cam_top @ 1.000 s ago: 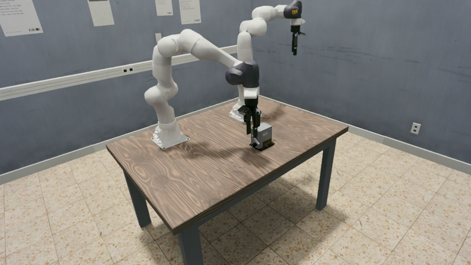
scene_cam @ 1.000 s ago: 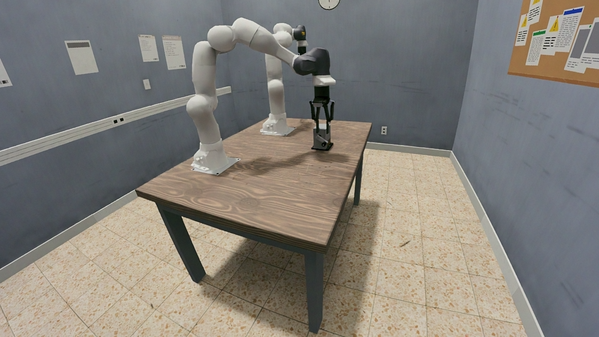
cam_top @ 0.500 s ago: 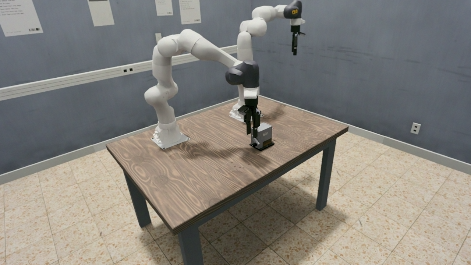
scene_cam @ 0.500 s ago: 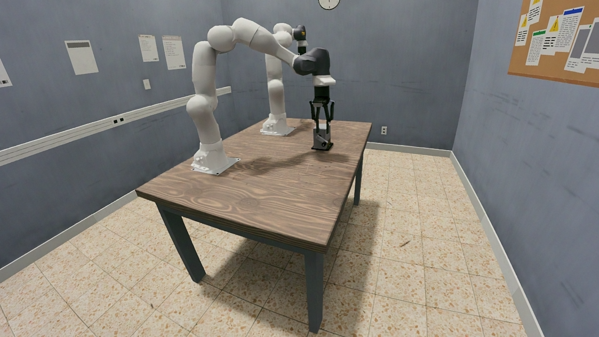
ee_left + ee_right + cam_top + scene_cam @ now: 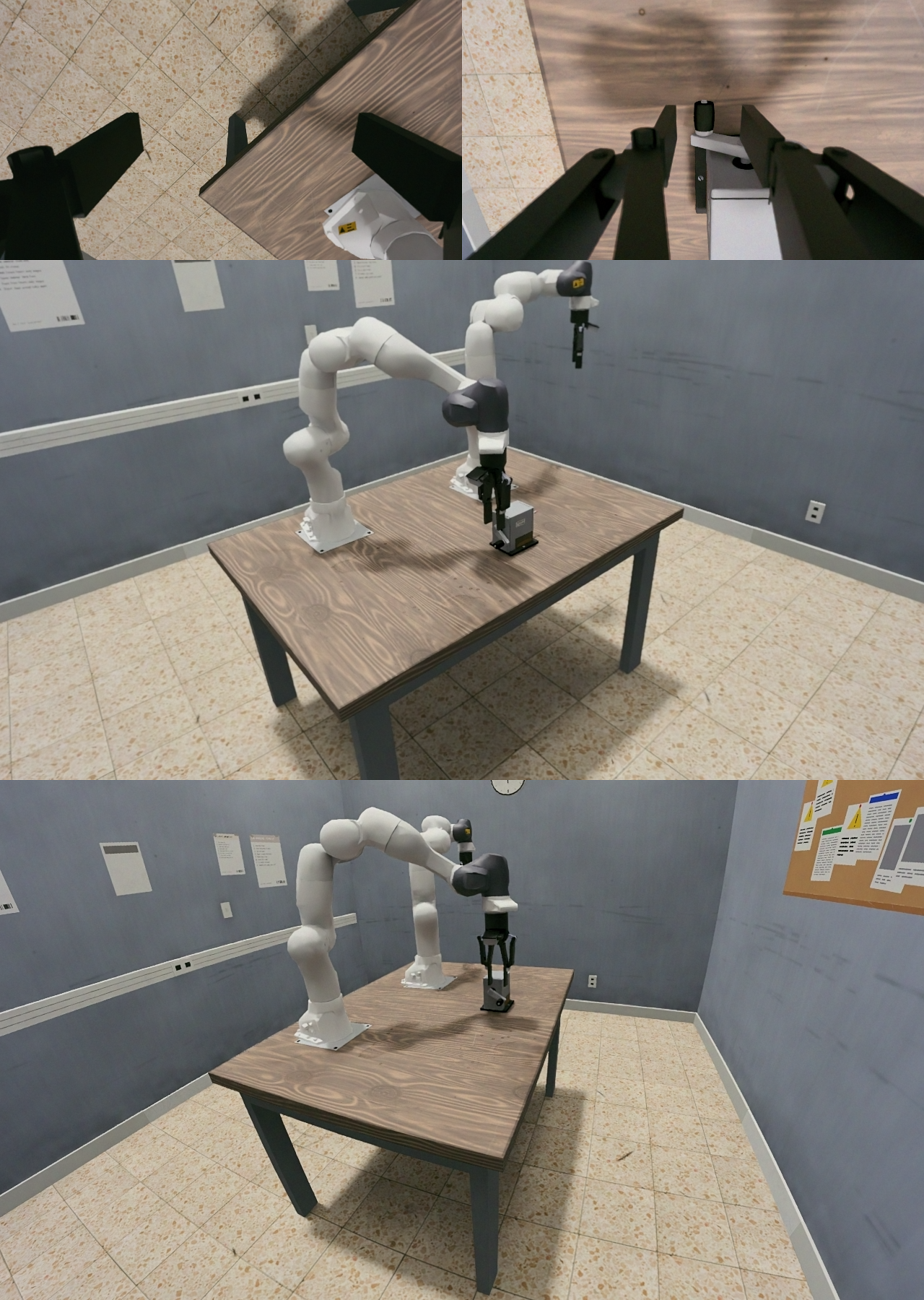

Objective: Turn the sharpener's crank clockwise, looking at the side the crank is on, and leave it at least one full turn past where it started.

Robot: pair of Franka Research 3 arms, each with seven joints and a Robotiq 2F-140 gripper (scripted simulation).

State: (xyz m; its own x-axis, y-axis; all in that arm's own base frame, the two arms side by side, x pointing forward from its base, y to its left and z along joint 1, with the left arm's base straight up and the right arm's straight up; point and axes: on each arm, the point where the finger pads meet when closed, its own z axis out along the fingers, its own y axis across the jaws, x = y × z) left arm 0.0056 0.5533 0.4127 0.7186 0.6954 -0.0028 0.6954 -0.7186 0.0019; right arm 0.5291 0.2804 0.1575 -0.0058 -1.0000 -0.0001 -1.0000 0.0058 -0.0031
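Note:
My right gripper is now 90 mm above the crank, 20 mm to the right of it and 10 mm past it.

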